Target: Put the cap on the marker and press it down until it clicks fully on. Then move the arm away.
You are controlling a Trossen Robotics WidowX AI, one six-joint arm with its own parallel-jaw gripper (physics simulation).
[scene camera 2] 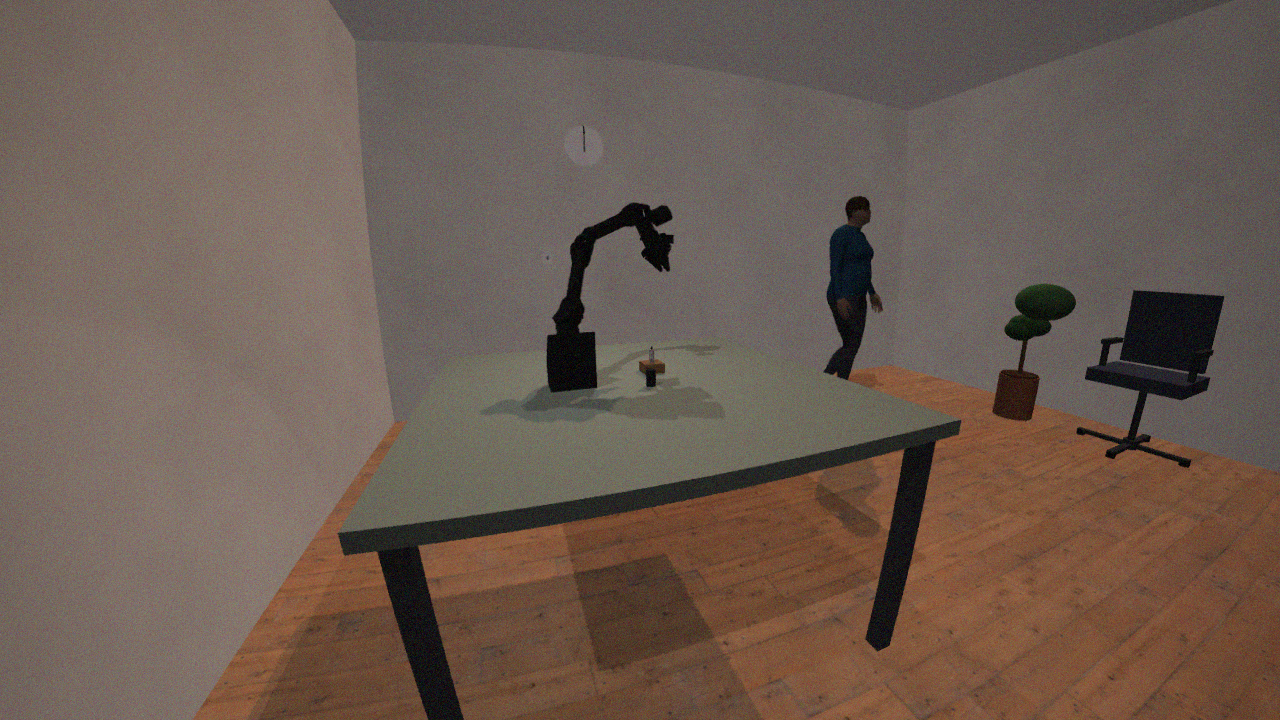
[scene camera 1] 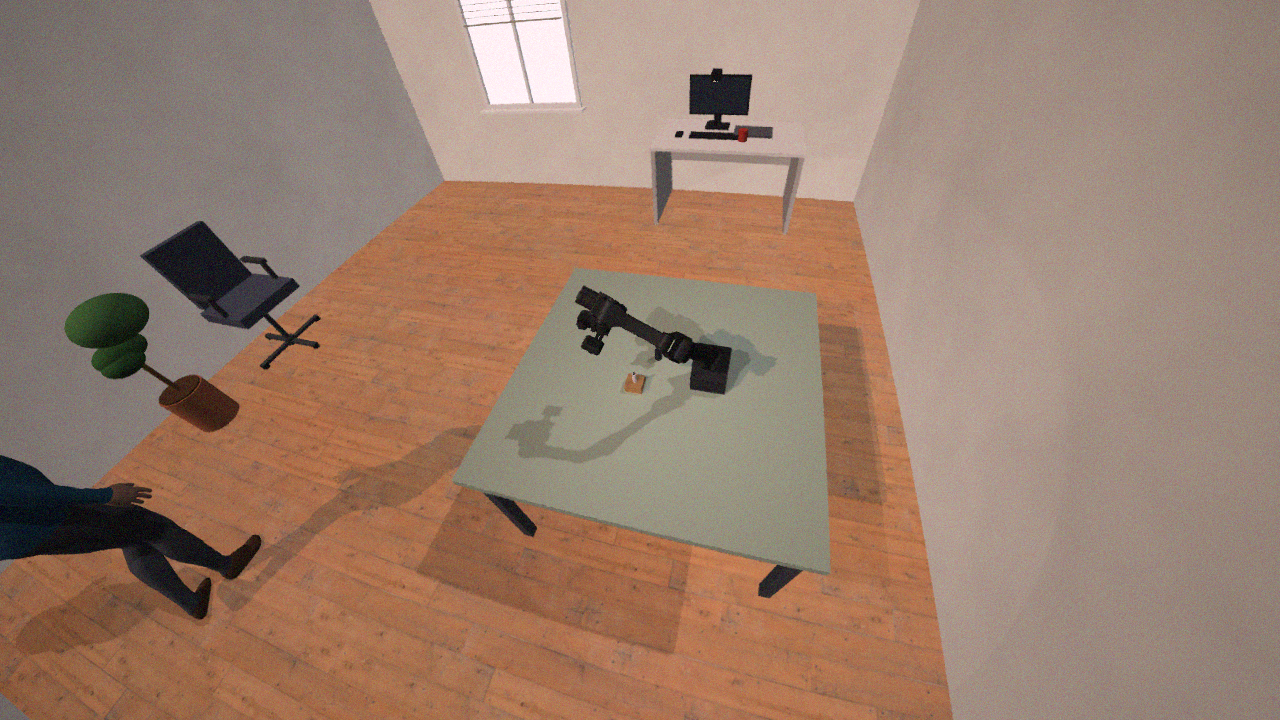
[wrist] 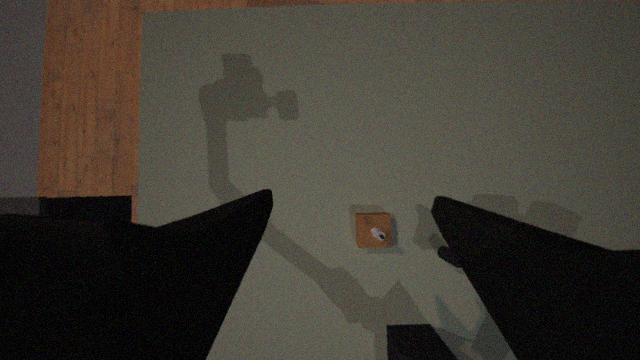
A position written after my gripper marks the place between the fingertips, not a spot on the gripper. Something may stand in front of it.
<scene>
my gripper: scene camera 2 664,271; scene camera 1 595,342; wrist 351,200
</scene>
